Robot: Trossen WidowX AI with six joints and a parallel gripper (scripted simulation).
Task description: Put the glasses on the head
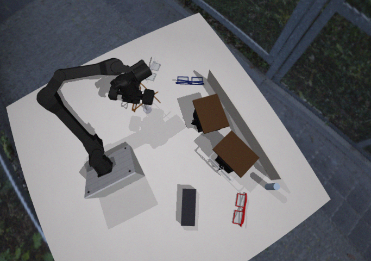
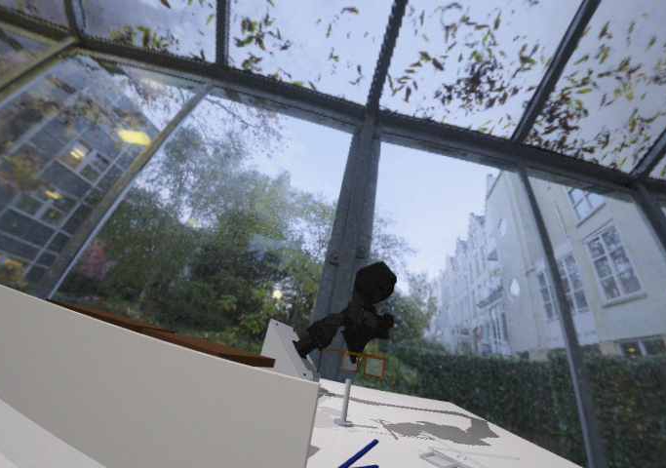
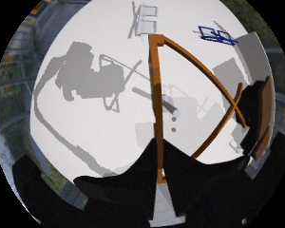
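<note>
The peg is 90 mm below my gripper tip and 40 mm ahead of it. From my gripper tip the other things lie so: dark box (510 mm to the right, 100 mm below, 50 mm ahead); long panel (420 mm ahead, 260 mm to the right, 60 mm below); brown-topped display head (270 mm ahead, 170 mm to the right, 60 mm below).
</note>
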